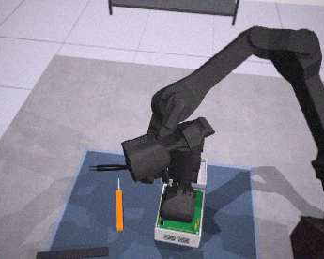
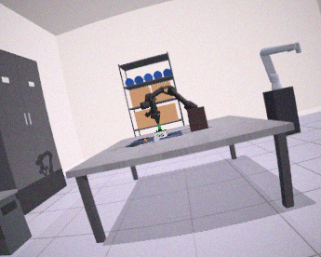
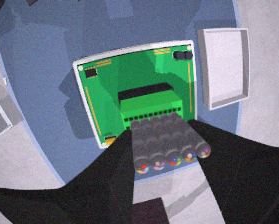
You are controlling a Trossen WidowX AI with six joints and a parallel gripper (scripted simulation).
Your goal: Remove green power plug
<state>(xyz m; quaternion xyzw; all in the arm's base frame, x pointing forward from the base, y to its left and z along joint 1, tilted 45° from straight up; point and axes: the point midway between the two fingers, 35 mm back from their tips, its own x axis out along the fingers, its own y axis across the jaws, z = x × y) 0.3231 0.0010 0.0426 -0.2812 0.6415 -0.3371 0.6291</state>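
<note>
The green power plug lies 20 mm below my gripper tip. Round my gripper tip: blue mat 120 mm below, 50 mm ahead; then dark bar 220 mm ahead, 110 mm to the left, 110 mm below.
</note>
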